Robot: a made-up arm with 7 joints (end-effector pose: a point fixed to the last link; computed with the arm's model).
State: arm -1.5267 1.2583 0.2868 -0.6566 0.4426 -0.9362 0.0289
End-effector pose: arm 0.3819 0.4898 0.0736 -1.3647 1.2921 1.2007
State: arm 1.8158 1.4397 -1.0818 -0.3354 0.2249 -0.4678 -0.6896
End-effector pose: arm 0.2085 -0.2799 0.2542 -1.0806 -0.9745 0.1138
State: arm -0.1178 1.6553 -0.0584 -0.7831 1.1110 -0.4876 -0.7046
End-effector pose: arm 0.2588 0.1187 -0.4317 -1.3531 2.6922 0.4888
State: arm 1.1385 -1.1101 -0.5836 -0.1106 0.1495 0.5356 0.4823
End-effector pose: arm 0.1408 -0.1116 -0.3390 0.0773 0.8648 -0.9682
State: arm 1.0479 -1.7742 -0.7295 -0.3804 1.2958 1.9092 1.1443
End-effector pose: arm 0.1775 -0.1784 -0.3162 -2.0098 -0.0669 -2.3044
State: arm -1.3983 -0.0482 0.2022 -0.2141 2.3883 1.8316 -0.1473
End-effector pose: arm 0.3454 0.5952 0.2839 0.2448 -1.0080 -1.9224
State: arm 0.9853 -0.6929 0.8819 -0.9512 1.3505 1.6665 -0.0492
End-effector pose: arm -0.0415 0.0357 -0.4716 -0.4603 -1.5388 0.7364
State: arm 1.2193 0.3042 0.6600 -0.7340 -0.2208 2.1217 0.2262
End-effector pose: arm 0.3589 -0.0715 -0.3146 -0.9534 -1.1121 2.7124
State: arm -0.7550 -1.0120 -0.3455 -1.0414 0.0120 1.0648 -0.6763
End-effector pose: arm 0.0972 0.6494 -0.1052 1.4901 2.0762 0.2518
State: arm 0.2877 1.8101 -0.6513 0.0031 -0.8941 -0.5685 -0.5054
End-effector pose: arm 0.3102 -0.1464 -0.2856 -0.2565 -0.1469 -0.9355
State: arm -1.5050 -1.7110 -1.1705 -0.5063 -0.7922 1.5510 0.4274
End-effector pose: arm 0.1469 0.6046 0.2935 2.1096 0.4798 -0.5469
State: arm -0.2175 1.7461 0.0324 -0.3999 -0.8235 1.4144 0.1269
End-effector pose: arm 0.3755 0.0585 -0.2972 -1.2061 0.2662 2.0213
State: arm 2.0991 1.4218 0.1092 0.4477 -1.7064 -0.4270 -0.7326
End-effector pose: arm 0.4563 -0.1283 0.2970 -2.6505 -0.7148 -0.6318
